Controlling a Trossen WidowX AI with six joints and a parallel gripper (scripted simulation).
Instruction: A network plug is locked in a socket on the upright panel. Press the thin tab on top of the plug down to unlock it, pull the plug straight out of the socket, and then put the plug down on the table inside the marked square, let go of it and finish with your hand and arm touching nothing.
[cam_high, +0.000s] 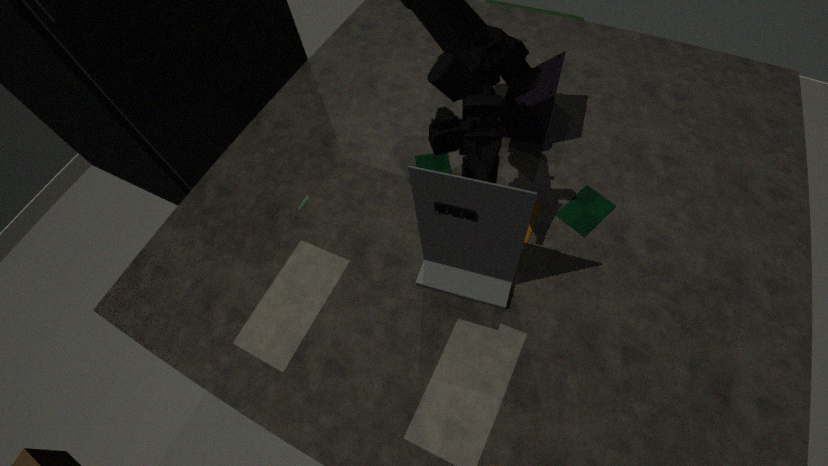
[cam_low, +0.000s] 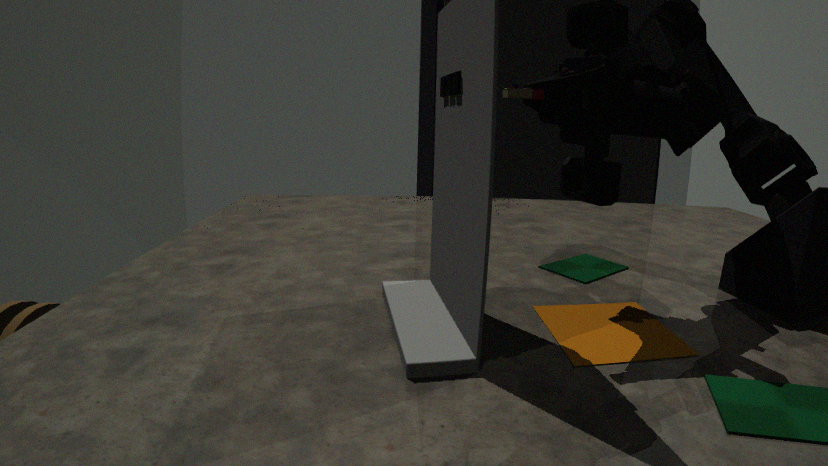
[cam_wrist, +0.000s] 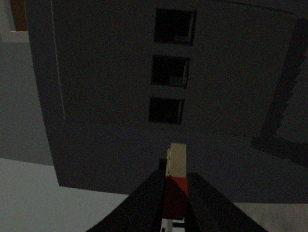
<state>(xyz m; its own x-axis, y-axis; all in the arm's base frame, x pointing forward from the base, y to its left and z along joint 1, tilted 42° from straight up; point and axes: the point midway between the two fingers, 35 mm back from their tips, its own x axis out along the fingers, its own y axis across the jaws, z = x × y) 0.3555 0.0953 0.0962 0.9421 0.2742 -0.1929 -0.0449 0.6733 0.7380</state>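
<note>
Now: the orange square 90 mm behind my gripper tip, 30 mm to the left of it and 200 mm below it. The rest, counted from my gripper tip: network plug (right at my gripper tip); upright panel (60 mm ahead, 10 mm to the right, 70 mm below).
</note>
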